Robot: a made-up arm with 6 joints.
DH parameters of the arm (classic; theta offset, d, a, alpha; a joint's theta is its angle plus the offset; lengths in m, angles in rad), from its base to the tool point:
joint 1: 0 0.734 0.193 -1.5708
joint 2: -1.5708 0 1.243 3.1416
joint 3: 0 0 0.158 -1.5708
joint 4: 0 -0.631 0 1.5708
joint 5: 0 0 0 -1.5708
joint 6: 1.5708 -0.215 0 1.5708
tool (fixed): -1.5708 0 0 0
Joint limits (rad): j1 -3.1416..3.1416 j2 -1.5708..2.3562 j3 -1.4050..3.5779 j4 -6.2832..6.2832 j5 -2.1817..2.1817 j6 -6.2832..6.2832
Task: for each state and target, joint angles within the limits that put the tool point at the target. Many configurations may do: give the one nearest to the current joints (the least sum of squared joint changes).
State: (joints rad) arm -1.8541 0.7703 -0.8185 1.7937 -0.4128 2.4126
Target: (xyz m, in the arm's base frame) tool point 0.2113 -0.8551 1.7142
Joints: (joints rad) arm -1.2533 -0.1033 -0.6141 1.8117 -0.3225 2.4126
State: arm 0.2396 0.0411 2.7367 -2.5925 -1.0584 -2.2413
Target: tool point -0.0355 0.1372 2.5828
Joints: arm 0.2434 0.2261 2.0856 -2.2479 -1.0078 -2.2413
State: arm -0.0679 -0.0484 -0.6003 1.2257 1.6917 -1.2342
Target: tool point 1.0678 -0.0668 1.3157
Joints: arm -0.2559 0.4059 -0.9219 1.2756 1.5666 -1.2342
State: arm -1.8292 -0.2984 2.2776 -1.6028 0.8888 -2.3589
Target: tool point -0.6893 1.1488 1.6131
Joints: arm -1.1608 -0.6533 2.4219 -1.5680 0.9447 -2.3589
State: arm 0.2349 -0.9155 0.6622 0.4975 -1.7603 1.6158
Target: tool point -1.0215 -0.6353 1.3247
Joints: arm 0.4794 -1.5277 0.3550 0.4757 -1.9198 1.6158
